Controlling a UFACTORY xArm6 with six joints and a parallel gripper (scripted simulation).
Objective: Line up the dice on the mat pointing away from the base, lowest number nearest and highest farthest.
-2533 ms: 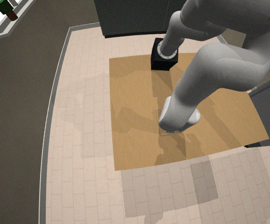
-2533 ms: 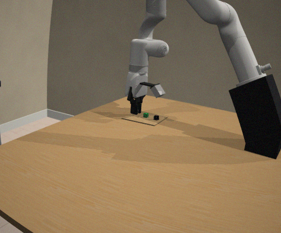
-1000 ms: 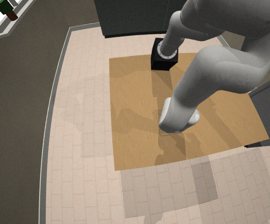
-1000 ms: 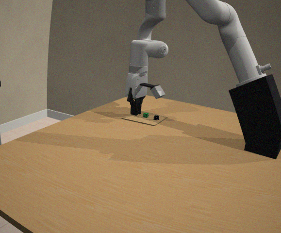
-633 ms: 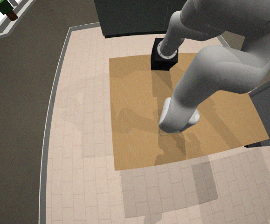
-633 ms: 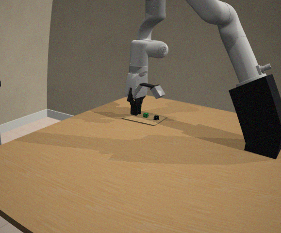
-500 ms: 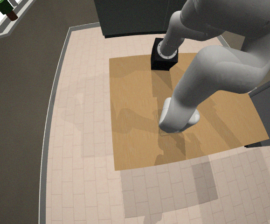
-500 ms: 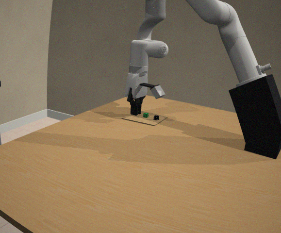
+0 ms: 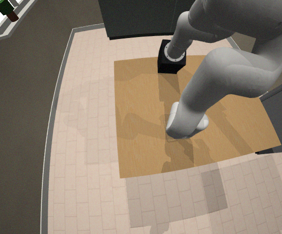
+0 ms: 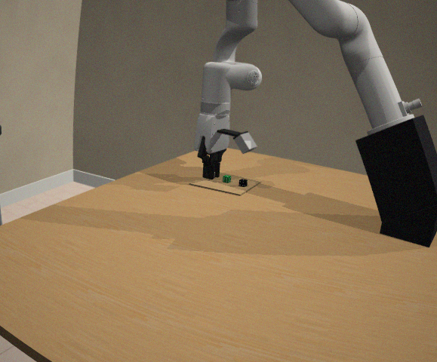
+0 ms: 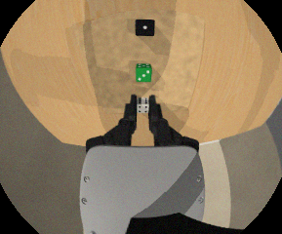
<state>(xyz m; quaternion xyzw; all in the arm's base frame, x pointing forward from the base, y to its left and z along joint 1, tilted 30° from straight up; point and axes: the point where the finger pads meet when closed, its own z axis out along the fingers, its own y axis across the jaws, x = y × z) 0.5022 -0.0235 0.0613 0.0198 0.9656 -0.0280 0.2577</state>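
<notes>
The white die lies 1 cm below my hand. Also, from my hand: thin tan mat 5 cm behind, 2 cm below; then black die 10 cm behind, 1 cm to the left, 1 cm below; then green die 5 cm behind, 1 cm below.
</notes>
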